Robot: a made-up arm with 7 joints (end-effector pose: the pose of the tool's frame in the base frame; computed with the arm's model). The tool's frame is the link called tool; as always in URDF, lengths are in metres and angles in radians. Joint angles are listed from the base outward.
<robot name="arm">
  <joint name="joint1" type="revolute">
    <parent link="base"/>
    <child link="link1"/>
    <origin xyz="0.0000 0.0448 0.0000" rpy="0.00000 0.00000 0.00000"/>
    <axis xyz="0 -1 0"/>
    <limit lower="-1.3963" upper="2.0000" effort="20" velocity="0.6"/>
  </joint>
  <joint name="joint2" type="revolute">
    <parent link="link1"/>
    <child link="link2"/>
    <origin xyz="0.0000 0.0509 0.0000" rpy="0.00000 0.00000 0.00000"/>
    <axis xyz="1 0 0"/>
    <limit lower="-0.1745" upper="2.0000" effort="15" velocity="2.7"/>
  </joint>
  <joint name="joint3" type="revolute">
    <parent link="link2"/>
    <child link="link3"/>
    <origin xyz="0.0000 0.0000 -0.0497" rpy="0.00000 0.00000 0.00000"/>
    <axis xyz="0 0 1"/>
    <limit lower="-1.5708" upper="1.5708" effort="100" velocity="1.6"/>
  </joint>
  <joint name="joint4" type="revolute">
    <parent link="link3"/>
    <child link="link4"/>
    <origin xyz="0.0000 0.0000 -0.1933" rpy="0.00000 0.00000 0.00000"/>
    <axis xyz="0 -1 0"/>
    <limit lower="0.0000" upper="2.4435" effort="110" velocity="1.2"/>
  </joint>
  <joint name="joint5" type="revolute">
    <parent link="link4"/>
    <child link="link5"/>
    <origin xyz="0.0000 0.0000 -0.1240" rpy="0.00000 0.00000 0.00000"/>
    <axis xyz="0 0 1"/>
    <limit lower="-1.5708" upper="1.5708" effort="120" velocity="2.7"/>
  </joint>
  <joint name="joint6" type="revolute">
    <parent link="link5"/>
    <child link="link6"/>
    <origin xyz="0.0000 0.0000 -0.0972" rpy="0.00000 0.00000 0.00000"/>
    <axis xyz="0 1 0"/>
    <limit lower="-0.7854" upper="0.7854" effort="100" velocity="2.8"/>
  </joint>
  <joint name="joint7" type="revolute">
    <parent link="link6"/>
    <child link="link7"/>
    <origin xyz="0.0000 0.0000 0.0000" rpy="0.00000 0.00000 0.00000"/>
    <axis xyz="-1 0 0"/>
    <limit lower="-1.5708" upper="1.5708" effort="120" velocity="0.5"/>
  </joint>
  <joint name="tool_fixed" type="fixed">
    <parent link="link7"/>
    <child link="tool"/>
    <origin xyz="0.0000 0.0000 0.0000" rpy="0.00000 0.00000 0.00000"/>
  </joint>
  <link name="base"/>
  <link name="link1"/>
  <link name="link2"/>
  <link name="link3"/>
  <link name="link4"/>
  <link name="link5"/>
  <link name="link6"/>
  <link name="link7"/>
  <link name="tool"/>
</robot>
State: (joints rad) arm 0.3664 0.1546 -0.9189 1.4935 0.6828 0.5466 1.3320
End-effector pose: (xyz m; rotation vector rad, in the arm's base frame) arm 0.2267 -0.0375 -0.2172 -1.8920 -0.3117 -1.1974
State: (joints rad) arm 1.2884 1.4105 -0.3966 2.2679 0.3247 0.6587 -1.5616
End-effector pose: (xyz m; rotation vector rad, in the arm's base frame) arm 0.1212 0.1849 0.1277 -1.6279 2.1905 -0.9771
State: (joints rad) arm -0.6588 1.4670 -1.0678 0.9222 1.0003 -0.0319 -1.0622
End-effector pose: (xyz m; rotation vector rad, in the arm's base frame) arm -0.0507 0.4543 -0.2043 1.5110 -0.0327 -0.6882
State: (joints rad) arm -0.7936 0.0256 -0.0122 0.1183 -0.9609 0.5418 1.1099
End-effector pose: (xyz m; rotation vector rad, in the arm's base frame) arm -0.3114 0.1072 -0.3430 -0.9212 1.5747 -0.3005
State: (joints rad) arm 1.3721 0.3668 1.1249 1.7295 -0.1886 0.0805 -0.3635
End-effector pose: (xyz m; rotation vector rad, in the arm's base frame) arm 0.1397 0.3543 0.0680 -0.9009 2.1315 -1.9541
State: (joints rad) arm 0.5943 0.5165 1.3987 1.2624 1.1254 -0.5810 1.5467
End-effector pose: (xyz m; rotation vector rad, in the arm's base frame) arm 0.1235 0.4294 -0.1183 -0.7985 2.8611 0.3017
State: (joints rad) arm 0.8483 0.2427 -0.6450 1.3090 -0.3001 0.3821 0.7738
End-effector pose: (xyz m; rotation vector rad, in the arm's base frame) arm 0.3547 0.0432 -0.0851 0.0061 -1.1826 -1.3843
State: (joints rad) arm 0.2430 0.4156 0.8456 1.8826 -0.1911 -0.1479 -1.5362
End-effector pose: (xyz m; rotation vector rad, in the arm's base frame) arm 0.1588 0.3106 -0.0602 -1.6905 1.5505 -1.7585
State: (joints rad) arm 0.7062 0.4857 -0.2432 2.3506 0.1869 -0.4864 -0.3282
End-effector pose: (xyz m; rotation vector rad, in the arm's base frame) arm 0.1778 0.1030 0.0268 0.2768 2.8635 0.2240
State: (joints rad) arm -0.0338 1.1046 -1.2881 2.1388 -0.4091 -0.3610 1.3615
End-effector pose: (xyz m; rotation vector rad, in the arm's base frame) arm 0.0447 0.1260 -0.2173 -1.3637 -0.0121 -2.5754
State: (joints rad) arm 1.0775 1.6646 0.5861 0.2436 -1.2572 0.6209 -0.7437
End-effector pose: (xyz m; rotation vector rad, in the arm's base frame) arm -0.0426 0.5486 0.0734 2.3255 0.5266 0.9050
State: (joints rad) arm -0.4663 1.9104 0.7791 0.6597 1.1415 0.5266 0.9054
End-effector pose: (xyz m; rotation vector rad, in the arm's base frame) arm 0.1891 0.4579 0.1612 0.1147 -1.2361 -0.1267
